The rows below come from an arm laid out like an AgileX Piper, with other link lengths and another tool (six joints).
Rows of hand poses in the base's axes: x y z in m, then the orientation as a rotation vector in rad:
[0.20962 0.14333 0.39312 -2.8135 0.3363 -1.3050]
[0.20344 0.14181 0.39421 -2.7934 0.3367 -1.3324]
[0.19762 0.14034 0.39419 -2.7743 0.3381 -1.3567]
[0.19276 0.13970 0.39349 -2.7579 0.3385 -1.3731]
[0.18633 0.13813 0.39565 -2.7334 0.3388 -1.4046]
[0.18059 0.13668 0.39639 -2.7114 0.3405 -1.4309]
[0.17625 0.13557 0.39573 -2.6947 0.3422 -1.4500]
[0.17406 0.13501 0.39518 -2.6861 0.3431 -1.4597]
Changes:
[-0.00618 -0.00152 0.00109 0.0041 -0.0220 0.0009]
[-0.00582 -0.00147 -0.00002 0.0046 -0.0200 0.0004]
[-0.00486 -0.00064 -0.00070 0.0056 -0.0149 0.0016]
[-0.00643 -0.00157 0.00216 0.0048 -0.0260 0.0010]
[-0.00574 -0.00145 0.00074 0.0052 -0.0223 0.0002]
[-0.00434 -0.00111 -0.00066 0.0042 -0.0165 0.0000]
[-0.00219 -0.00056 -0.00055 0.0022 -0.0084 0.0000]

